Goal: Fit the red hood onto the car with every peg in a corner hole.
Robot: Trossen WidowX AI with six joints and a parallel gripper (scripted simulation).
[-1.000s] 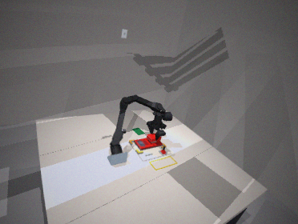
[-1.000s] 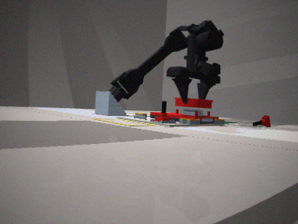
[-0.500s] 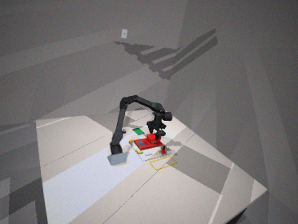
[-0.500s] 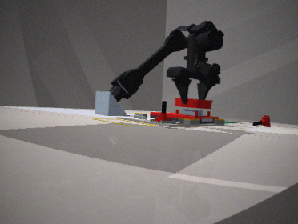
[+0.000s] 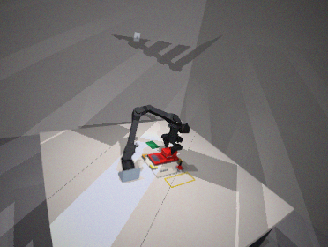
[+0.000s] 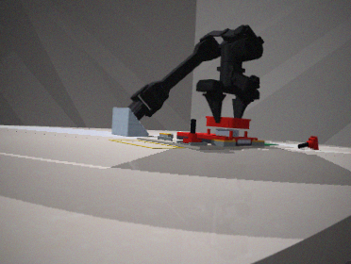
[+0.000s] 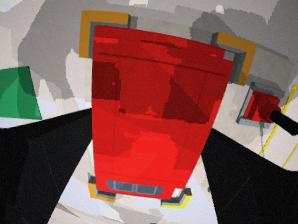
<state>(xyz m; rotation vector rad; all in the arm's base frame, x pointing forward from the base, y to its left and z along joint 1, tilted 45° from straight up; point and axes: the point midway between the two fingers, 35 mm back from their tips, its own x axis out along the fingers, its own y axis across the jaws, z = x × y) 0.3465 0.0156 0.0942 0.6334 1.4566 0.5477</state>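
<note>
My gripper tip is now 3 cm above the engine block and 1 cm to the right of it. From my gripper tip the other things lie so: hood 1 cm above; then green patch 19 cm to the left, 6 cm below, 2 cm behind.
</note>
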